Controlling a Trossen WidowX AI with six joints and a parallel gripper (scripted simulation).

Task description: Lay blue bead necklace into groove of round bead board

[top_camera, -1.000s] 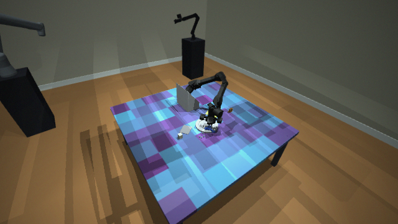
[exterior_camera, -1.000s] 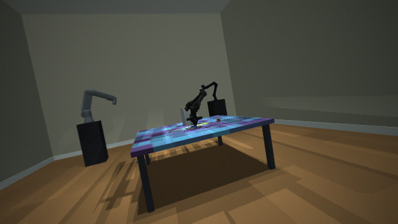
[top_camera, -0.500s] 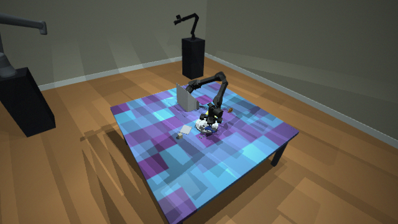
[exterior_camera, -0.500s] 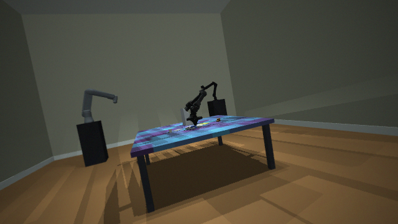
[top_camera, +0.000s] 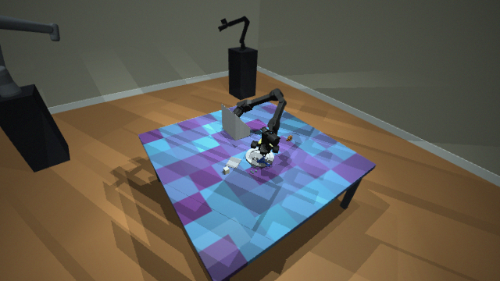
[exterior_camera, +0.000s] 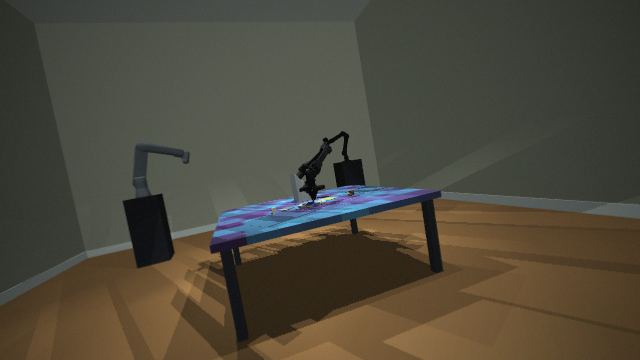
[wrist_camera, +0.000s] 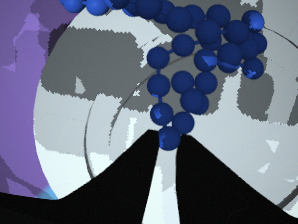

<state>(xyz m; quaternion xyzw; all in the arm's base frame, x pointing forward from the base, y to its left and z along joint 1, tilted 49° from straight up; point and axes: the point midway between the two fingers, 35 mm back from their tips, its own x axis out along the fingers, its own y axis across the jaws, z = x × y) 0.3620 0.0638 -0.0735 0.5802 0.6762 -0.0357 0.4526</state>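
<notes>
The round white bead board is 4 cm behind my gripper tip and 2 cm below it. The rest, counted from my gripper tip: cream cube (5 cm behind, 28 cm to the right, 1 cm below); then yellow patch (14 cm behind, 16 cm to the left, 3 cm below); then flat grey square (10 cm behind, 18 cm to the right, 3 cm below).
</notes>
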